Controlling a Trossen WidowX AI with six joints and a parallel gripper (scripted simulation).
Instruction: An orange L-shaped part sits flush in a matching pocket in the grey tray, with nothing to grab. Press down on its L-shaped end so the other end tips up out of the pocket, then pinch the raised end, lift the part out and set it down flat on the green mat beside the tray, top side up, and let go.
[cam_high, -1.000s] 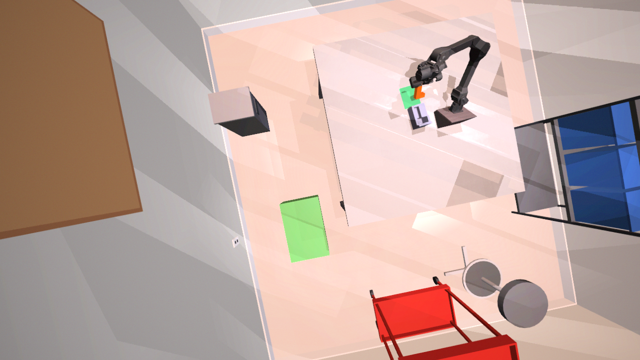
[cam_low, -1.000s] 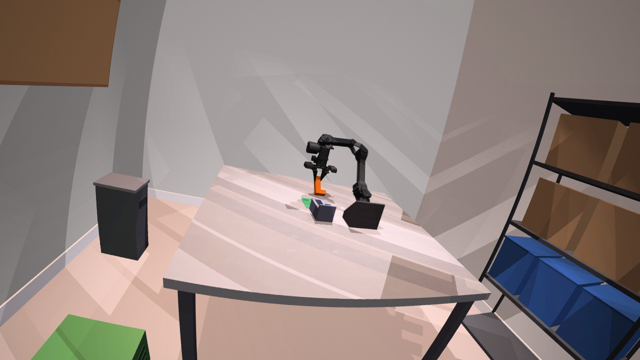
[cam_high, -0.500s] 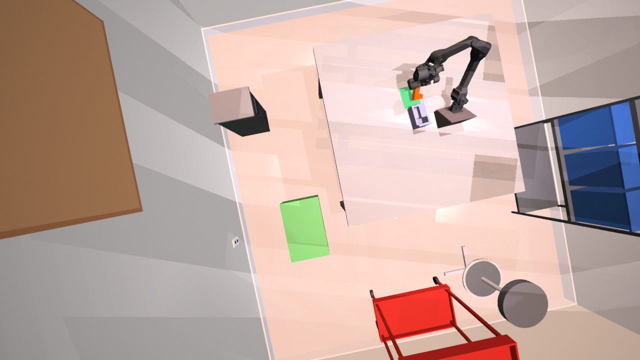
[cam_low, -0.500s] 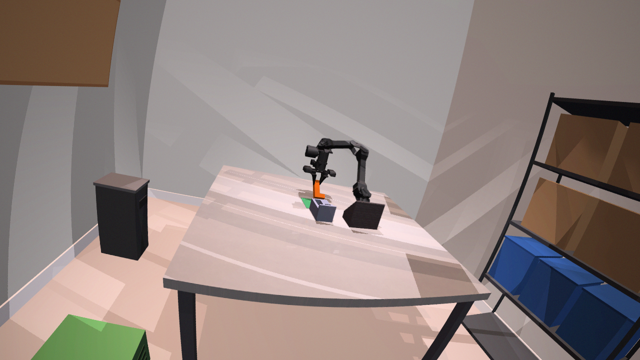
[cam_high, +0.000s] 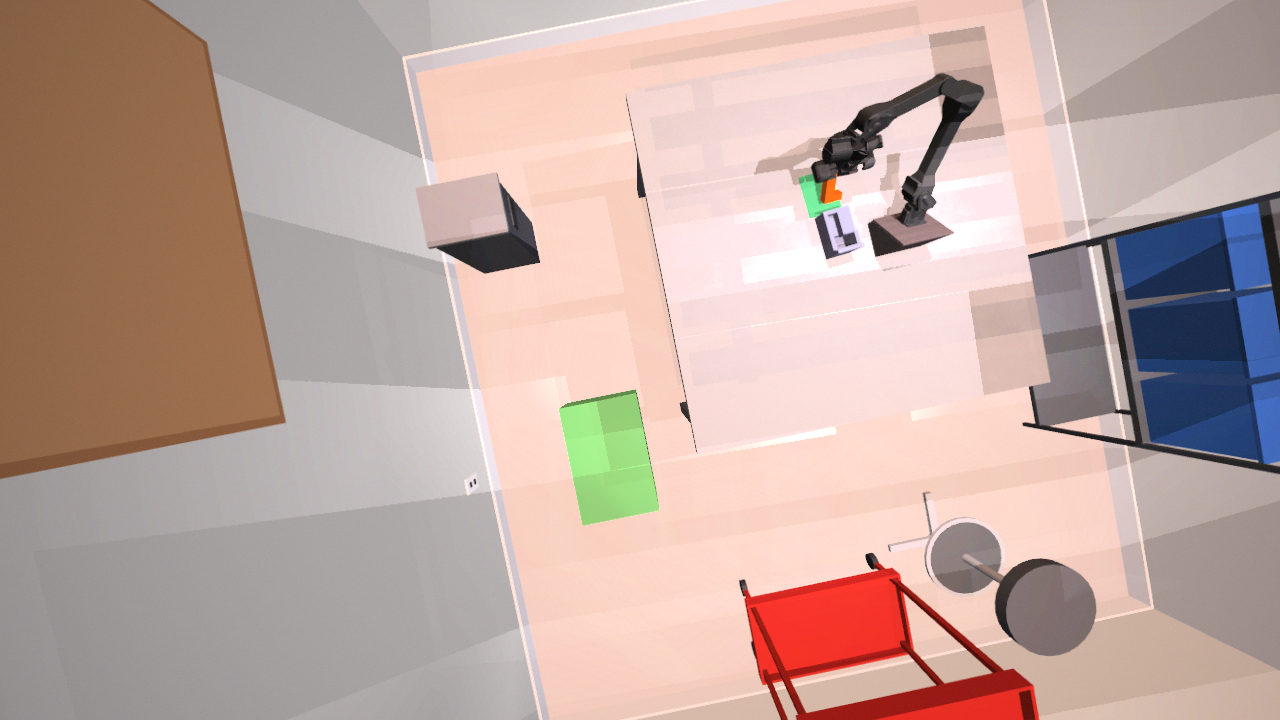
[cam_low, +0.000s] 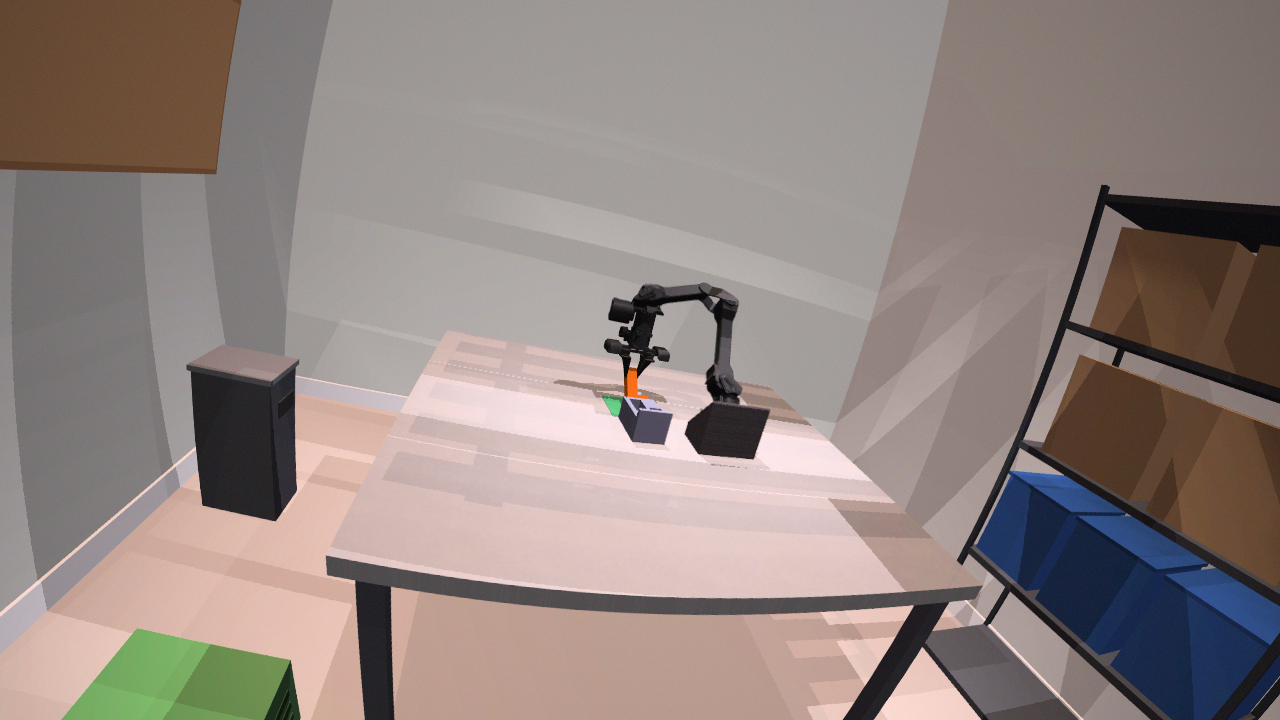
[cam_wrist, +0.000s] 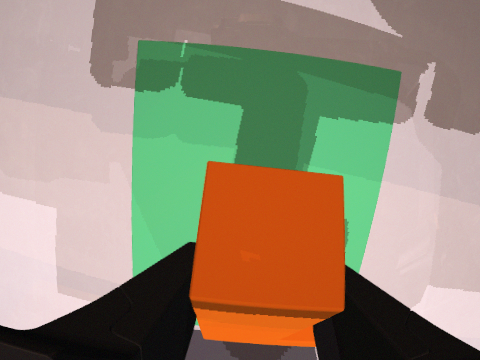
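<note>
Now: the orange L-shaped part 3 cm to the left of my gripper tip, 3 cm below it and 2 cm behind it. Also, from my gripper tip: green mat: 10 cm below, 2 cm to the left; tray: 18 cm to the left, 10 cm below, 1 cm behind.
</note>
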